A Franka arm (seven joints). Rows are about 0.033 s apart.
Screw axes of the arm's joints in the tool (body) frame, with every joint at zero. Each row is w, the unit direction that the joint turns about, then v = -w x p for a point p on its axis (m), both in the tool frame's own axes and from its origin. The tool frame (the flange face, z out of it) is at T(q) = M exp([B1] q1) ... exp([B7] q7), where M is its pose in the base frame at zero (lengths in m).
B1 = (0, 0, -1, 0, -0.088, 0)
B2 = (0, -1, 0, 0.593, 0, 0.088)
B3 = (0, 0, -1, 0, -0.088, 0)
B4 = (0, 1, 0, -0.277, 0, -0.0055)
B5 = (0, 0, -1, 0, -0.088, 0)
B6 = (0, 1, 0, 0.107, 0, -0.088)
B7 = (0, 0, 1, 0, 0, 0)
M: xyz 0.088 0 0.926 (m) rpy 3.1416 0 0 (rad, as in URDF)
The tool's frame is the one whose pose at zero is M.
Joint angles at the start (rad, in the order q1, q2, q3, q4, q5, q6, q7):
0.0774, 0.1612, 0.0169, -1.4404, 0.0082, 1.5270, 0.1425
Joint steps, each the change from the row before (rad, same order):
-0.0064, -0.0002, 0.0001, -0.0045, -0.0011, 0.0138, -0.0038
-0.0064, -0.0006, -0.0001, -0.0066, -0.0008, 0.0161, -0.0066
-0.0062, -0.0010, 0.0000, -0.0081, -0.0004, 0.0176, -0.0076
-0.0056, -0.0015, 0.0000, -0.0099, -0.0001, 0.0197, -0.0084
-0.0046, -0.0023, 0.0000, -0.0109, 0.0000, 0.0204, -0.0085
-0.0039, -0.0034, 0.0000, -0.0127, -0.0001, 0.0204, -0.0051
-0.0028, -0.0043, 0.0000, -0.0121, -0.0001, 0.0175, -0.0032
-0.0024, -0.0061, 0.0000, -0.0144, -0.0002, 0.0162, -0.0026
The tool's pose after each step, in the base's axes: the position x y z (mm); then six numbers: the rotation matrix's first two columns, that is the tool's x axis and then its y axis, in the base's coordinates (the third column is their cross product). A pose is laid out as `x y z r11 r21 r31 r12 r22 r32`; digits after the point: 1 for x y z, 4 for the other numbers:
597.3 52.6 588.2 0.9965 -0.0507 -0.0658 -0.0509 -0.9987 -0.0007
599.0 48.8 586.8 0.9972 -0.0507 -0.0557 -0.0509 -0.9987 -0.0017
600.6 45.1 585.0 0.9978 -0.0494 -0.0452 -0.0496 -0.9988 -0.0030
602.2 41.9 582.9 0.9983 -0.0467 -0.0339 -0.0469 -0.9989 -0.0046
603.4 39.2 580.9 0.9988 -0.0429 -0.0222 -0.0430 -0.9991 -0.0061
604.3 36.9 578.6 0.9991 -0.0418 -0.0111 -0.0419 -0.9991 -0.0072
604.6 35.2 577.0 0.9991 -0.0415 -0.0014 -0.0415 -0.9991 -0.0080
604.1 33.7 575.2 0.9991 -0.0414 0.0065 -0.0413 -0.9991 -0.0084

